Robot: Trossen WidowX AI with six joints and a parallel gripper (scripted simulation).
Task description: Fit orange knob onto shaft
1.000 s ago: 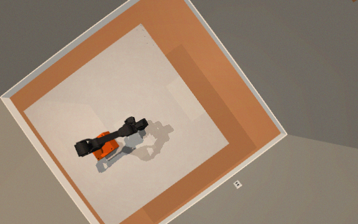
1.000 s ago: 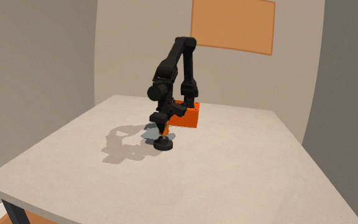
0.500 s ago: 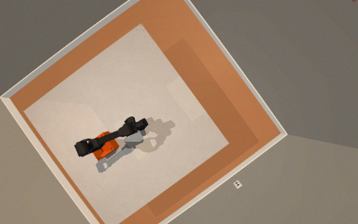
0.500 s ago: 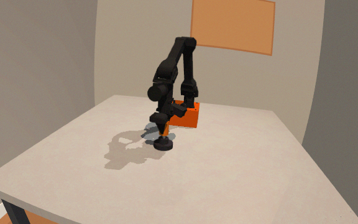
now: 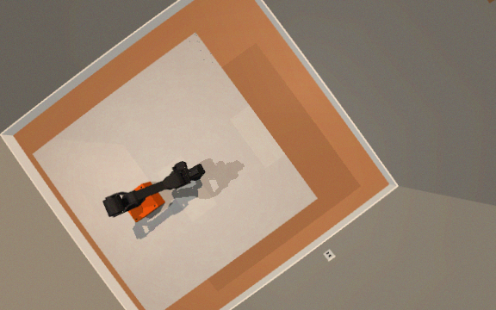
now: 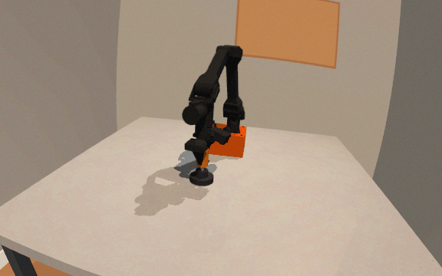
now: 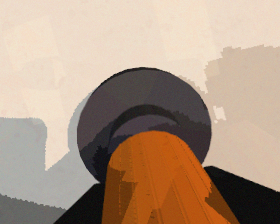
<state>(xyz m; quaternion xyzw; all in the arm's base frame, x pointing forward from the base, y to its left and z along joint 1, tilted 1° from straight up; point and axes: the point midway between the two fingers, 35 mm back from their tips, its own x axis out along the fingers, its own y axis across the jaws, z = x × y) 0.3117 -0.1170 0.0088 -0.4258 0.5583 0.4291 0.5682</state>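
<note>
The orange knob lies 30 mm above my gripper tip. Round my gripper tip: round dark pedestal 40 mm below.
</note>
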